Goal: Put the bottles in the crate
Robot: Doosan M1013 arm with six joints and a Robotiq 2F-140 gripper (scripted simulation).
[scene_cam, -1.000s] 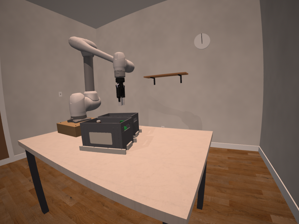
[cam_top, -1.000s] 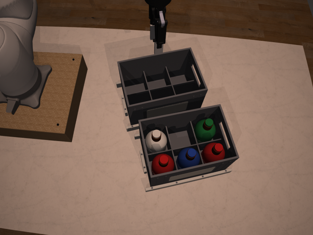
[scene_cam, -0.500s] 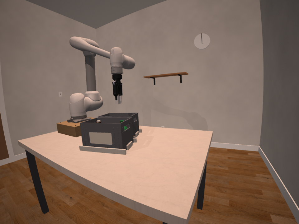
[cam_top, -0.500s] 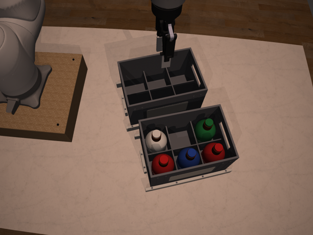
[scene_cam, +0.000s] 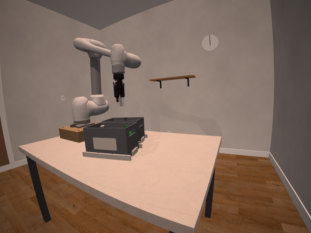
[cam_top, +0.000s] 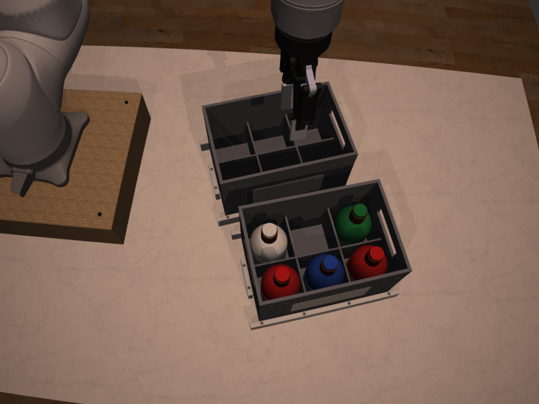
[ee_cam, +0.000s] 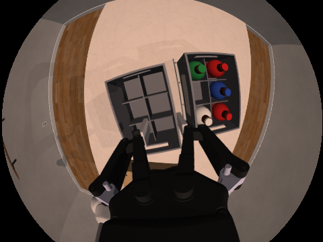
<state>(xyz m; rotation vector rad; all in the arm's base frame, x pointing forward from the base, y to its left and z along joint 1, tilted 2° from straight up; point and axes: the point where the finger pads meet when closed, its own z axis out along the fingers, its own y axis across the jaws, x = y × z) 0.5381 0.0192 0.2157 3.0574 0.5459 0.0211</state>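
Now: hand 10 cm short of the blue bottle, 20 cm to the left of it and 22 cm above it. From my hand the other things lie so: green bottle: 15 cm ahead, 10 cm to the right, 22 cm below; then pick list: 9 cm behind, 18 cm to the left, 30 cm below; then white bottle: 2 cm behind, 16 cm to the right, 22 cm below.
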